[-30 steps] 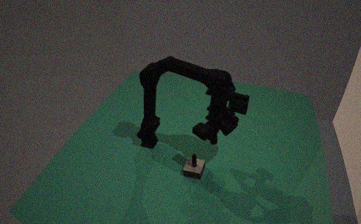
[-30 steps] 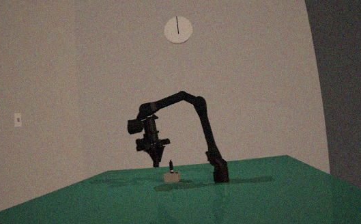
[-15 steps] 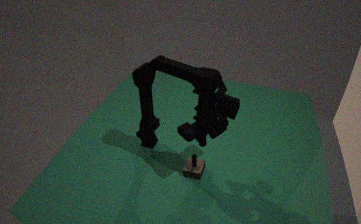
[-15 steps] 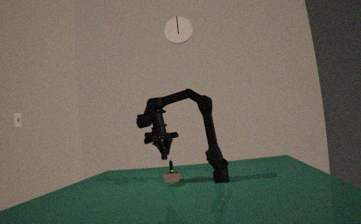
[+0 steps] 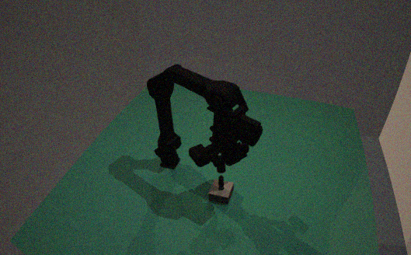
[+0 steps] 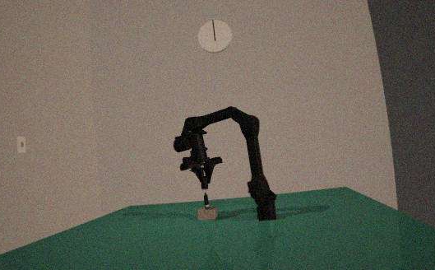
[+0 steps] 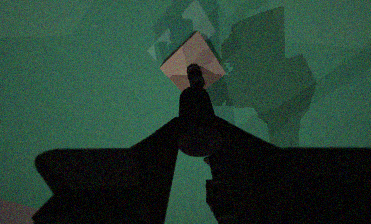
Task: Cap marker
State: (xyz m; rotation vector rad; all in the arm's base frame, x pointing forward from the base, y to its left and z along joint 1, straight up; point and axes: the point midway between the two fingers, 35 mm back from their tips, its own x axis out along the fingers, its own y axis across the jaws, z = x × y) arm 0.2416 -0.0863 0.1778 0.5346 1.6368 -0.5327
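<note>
Now: gripper tip 120 mm above the tan holder block, 10 mm to the left of it and 10 mm short of it. From my gripper tip the other things lie so: dark cap 10 mm to the right, 10 mm ahead, 10 mm above.
</note>
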